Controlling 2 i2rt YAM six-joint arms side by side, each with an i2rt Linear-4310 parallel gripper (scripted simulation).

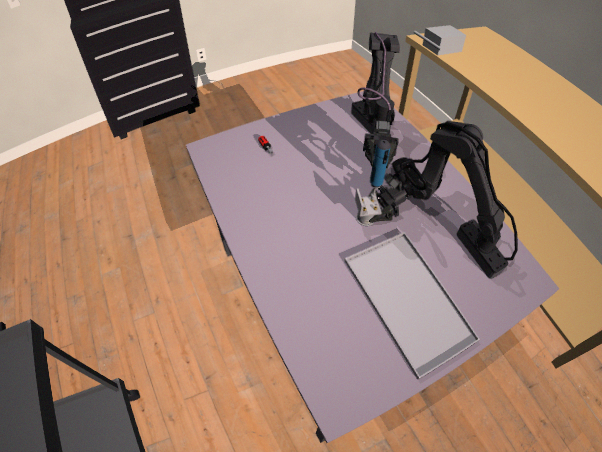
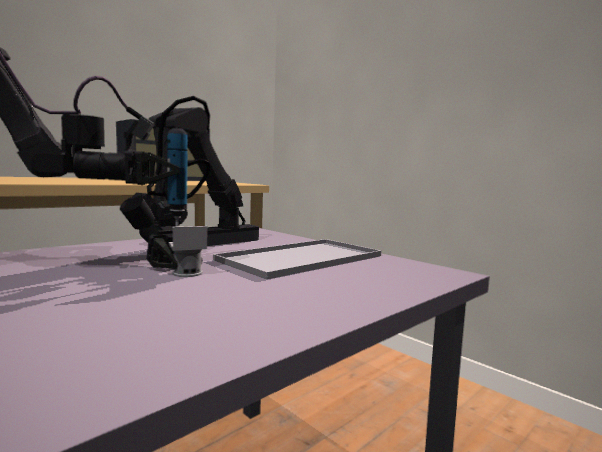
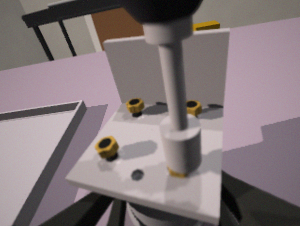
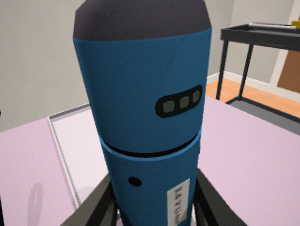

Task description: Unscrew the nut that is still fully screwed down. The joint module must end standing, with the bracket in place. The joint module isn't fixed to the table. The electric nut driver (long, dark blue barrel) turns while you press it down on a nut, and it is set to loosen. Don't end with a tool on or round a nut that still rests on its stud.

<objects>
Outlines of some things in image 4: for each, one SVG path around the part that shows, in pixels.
My right gripper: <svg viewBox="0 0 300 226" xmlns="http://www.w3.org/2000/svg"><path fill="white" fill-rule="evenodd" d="M109 173L107 173L78 209L60 226L116 226L118 206ZM198 168L193 201L196 226L248 226L234 213Z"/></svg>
A shallow tray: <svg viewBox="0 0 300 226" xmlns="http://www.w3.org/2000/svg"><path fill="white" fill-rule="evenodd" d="M89 103L47 116L77 209L108 173Z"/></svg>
A blue nut driver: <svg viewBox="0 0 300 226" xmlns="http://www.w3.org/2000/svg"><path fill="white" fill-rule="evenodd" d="M86 0L75 12L73 43L123 226L191 226L212 26L205 1Z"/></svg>
</objects>
